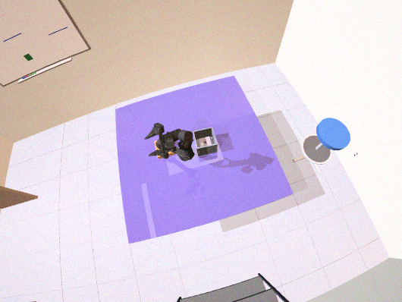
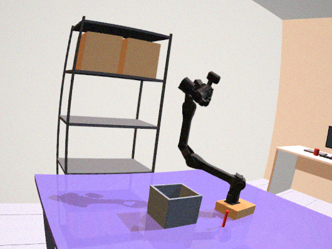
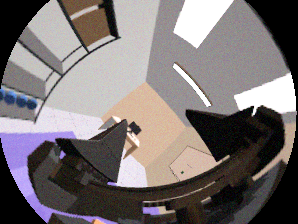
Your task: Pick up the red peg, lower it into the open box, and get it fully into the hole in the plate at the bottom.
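Now: the red peg 560 mm below my gripper tip, 380 mm to the left of it and 150 mm ahead of it. Round my gripper tip: light plate (550 mm below, 320 mm ahead, 220 mm to the left).
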